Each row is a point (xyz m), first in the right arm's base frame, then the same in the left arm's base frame.
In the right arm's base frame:
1: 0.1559 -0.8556 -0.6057
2: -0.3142 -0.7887 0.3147
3: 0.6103 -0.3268 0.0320
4: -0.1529 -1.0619 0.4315
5: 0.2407 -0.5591 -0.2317
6: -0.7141 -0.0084 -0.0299
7: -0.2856 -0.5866 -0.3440
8: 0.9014 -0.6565 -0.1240
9: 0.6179 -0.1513 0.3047
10: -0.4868 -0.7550 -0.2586
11: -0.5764 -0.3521 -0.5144
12: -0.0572 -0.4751 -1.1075
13: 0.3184 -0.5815 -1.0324
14: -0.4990 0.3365 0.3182
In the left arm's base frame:
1: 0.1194 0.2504 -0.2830
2: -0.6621 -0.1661 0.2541
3: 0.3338 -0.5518 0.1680
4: -0.7654 -0.3474 -0.0119
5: 0.1206 -0.1045 0.0473
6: -0.3215 0.3217 0.9846
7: -0.1714 0.3167 0.2139
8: 0.4368 -0.6021 -0.2844
9: 0.2784 -0.7745 0.3972
10: -0.4368 0.3849 0.1821
11: -0.1421 0.6230 0.4858
12: 0.4596 0.7577 -0.0205
13: 0.6050 0.4662 -0.2483
14: -0.1964 -0.0976 1.2927

